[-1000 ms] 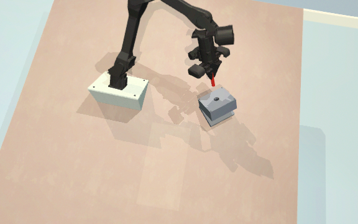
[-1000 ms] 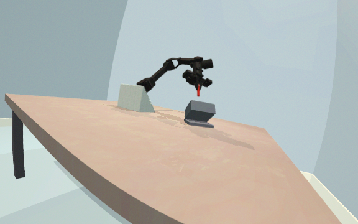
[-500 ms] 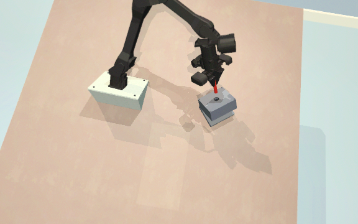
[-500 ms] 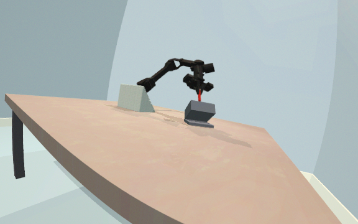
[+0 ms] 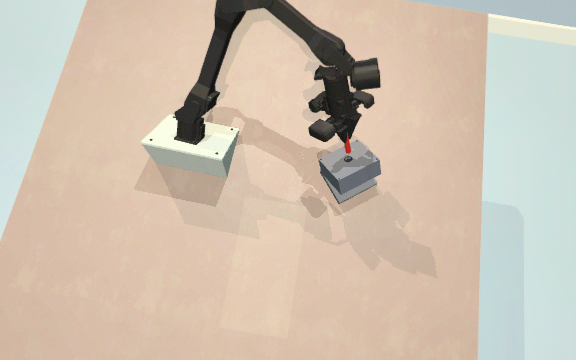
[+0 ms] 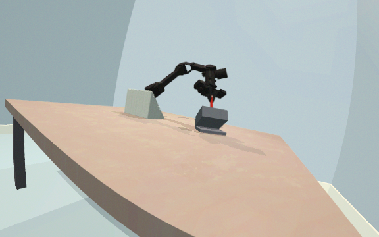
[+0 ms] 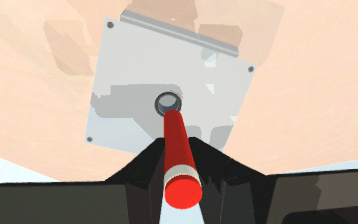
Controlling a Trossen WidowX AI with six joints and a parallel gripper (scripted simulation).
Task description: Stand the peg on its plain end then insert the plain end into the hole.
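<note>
My gripper tip is now 30 mm short of the grey sloped panel, 40 mm to the left of it and 80 mm above it. From my gripper tip the other things lie so: red peg (10 mm behind, 10 mm to the left, 10 mm above).
</note>
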